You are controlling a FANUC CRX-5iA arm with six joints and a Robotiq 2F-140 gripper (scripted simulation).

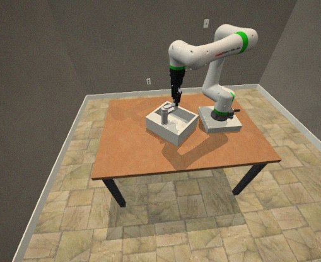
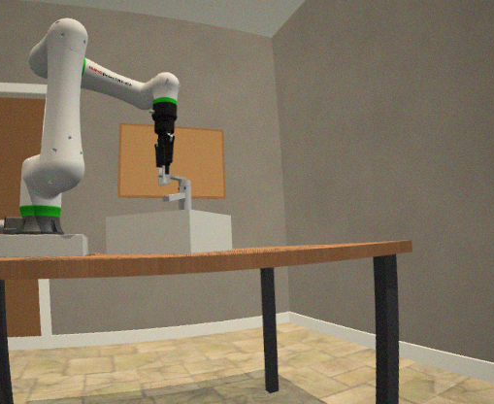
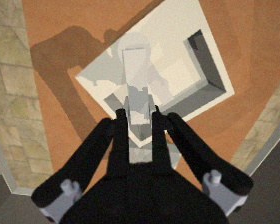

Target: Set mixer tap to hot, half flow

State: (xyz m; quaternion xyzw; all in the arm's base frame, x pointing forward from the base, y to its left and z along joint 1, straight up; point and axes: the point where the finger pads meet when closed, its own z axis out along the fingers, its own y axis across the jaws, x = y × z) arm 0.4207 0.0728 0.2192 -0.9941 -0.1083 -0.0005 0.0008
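Now: the lever 30 mm ahead of my hand and 10 mm to the left of it. The rest, counted from my hand: white sink block (240 mm below, 60 mm to the right); mixer tap (60 mm ahead, 50 mm below, 10 mm to the left).
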